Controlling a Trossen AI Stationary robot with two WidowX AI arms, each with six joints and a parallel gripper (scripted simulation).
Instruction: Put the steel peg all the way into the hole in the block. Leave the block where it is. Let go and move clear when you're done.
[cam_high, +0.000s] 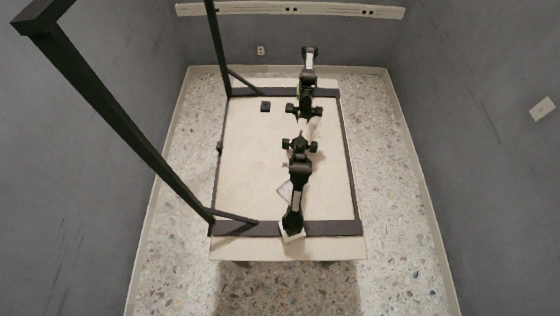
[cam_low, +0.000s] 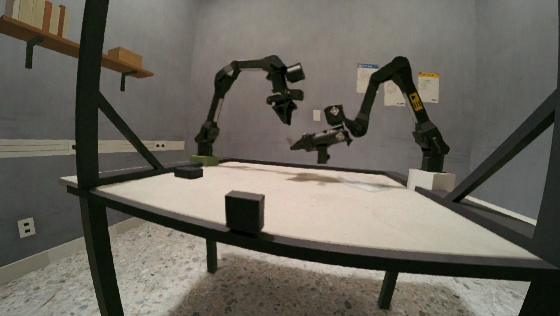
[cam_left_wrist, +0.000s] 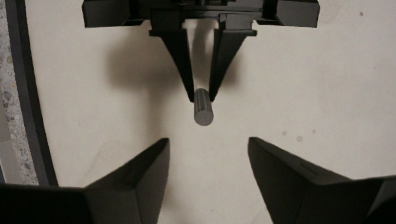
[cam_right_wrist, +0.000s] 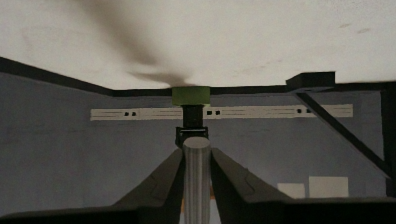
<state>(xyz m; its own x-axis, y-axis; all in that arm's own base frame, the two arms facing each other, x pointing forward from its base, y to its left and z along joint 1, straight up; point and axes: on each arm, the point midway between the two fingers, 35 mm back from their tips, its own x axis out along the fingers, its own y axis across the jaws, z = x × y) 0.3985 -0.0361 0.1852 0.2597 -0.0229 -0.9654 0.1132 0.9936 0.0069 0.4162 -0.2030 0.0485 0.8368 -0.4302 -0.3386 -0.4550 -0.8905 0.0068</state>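
Right now the steel peg is 30 mm to the right of my left hand and 110 mm below it. Round my left hand: dark block 240 mm behind, 240 mm to the left, 210 mm below; tray 10 mm behind, 300 mm to the right, 220 mm below.
The steel peg lies 4 cm to the left of my right hand and 1 cm above it. The rest, counted from my right hand: dark block: 24 cm behind, 31 cm to the left, 10 cm below; tray: 1 cm behind, 23 cm to the right, 11 cm below.
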